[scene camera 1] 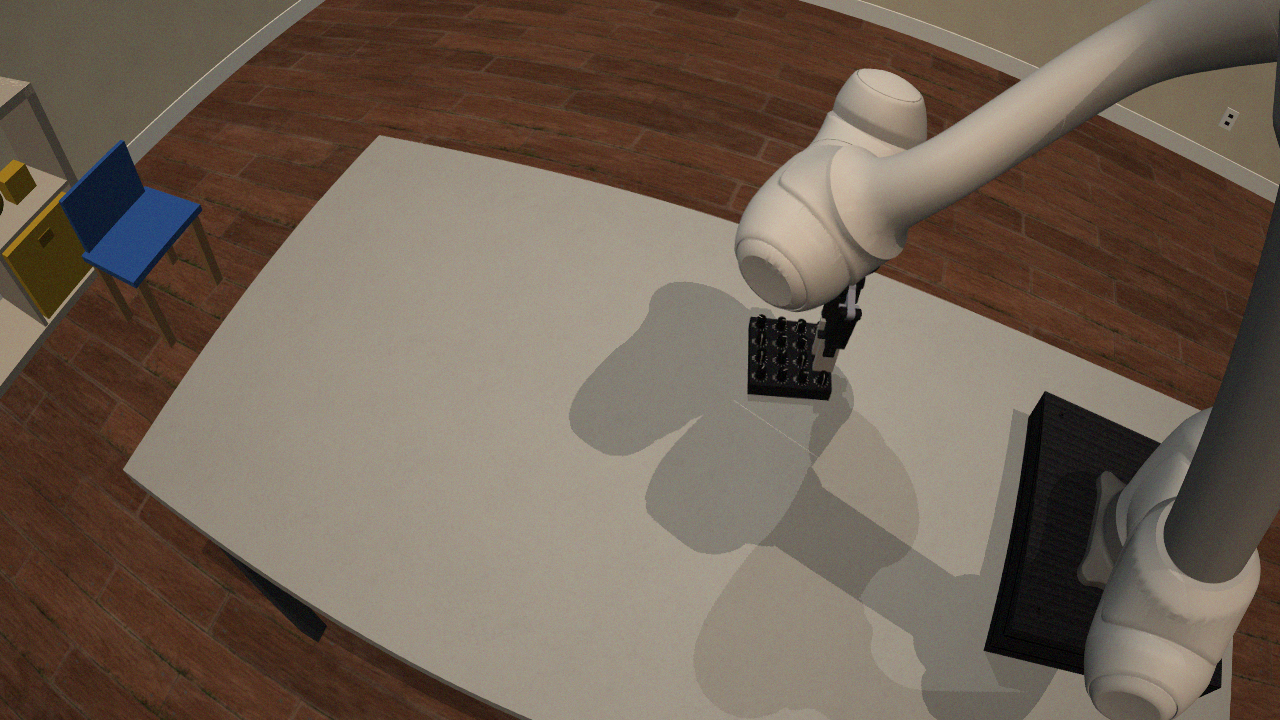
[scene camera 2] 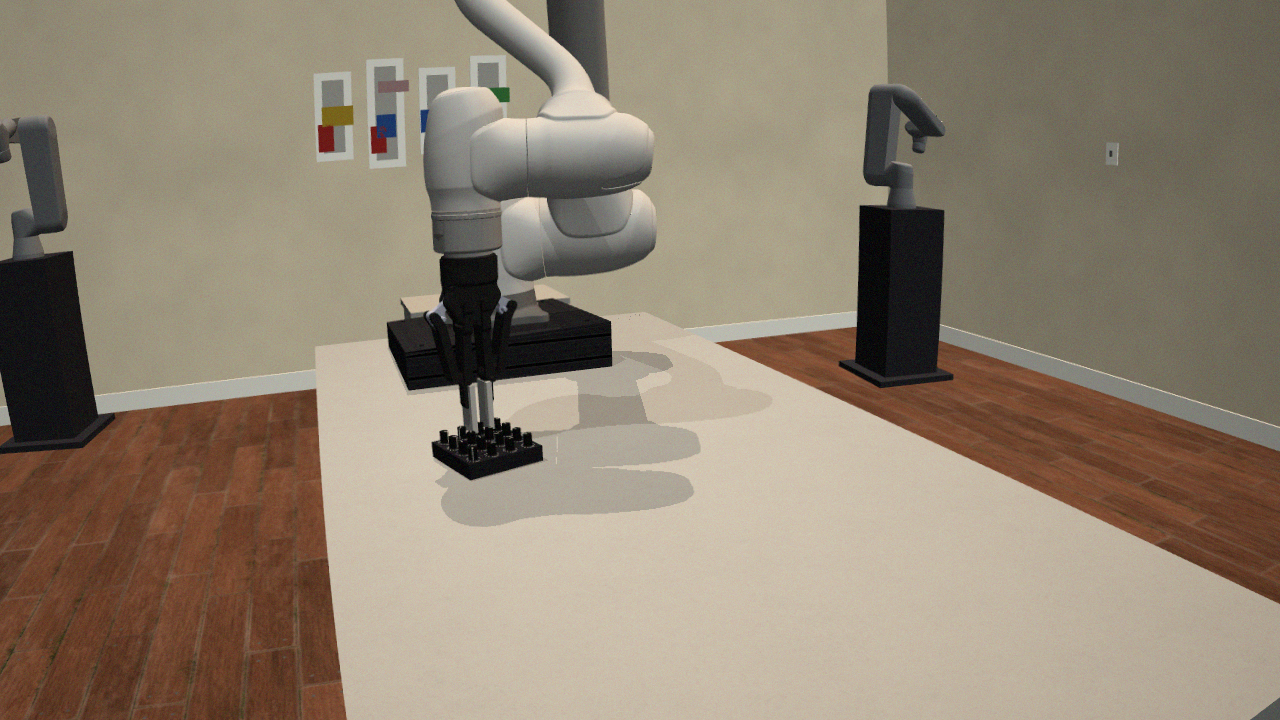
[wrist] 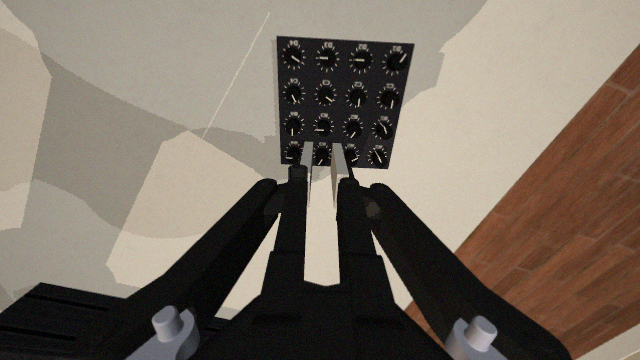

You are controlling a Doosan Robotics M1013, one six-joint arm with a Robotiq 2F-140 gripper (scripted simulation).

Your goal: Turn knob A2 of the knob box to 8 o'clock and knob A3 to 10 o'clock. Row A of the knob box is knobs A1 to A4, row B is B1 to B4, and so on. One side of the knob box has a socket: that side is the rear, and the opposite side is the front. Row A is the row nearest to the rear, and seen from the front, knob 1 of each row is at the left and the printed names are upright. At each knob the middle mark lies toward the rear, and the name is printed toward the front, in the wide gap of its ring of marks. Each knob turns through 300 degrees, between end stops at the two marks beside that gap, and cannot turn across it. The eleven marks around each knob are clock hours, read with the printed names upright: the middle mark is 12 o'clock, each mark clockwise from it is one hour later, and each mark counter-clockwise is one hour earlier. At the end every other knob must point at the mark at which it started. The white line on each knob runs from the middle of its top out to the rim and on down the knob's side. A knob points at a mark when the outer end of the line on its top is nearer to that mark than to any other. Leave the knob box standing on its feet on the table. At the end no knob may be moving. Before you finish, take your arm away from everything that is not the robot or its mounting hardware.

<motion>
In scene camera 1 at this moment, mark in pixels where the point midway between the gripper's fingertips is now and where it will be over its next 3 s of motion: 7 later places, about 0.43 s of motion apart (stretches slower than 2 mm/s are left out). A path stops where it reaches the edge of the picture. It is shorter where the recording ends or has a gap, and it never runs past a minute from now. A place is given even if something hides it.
My gripper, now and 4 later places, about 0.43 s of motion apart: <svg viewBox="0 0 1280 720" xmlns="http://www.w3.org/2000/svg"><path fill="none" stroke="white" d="M822 361L824 354L827 343L829 332L840 296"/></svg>
</motion>
